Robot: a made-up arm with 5 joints.
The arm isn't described. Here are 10 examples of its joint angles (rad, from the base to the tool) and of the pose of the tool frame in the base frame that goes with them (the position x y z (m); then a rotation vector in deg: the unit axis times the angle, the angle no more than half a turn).
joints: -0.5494 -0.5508 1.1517 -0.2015 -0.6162
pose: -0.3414 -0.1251 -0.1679 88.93 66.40 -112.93
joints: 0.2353 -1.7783 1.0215 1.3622 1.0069
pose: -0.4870 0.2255 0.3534 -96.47 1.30 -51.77
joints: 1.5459 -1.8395 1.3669 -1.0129 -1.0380
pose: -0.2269 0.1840 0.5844 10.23 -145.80 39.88
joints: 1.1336 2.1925 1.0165 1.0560 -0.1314
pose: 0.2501 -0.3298 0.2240 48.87 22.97 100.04
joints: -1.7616 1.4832 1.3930 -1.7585 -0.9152
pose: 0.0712 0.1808 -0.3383 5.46 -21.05 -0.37
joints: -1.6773 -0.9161 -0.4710 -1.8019 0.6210
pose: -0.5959 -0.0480 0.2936 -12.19 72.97 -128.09
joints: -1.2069 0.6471 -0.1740 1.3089 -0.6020
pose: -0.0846 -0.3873 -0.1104 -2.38 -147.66 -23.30
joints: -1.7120 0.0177 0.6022 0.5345 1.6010
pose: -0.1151 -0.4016 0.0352 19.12 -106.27 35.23
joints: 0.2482 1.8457 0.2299 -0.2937 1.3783
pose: 0.1413 0.0605 -0.0276 -17.10 118.30 15.08
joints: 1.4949 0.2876 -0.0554 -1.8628 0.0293
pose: -0.0858 0.3223 0.3512 -156.52 -70.07 36.85
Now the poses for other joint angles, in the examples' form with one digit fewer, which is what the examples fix.
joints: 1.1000 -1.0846 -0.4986 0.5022 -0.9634
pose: -0.458 0.035 0.457 -92.0 -14.8 -50.3
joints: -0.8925 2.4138 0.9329 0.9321 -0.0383
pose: 0.096 0.343 0.150 -62.6 113.6 86.1
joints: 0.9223 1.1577 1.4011 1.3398 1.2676
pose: 0.361 -0.054 -0.123 11.3 63.0 128.3
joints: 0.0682 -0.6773 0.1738 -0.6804 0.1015
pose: -0.384 0.145 0.191 -85.0 -126.0 34.3
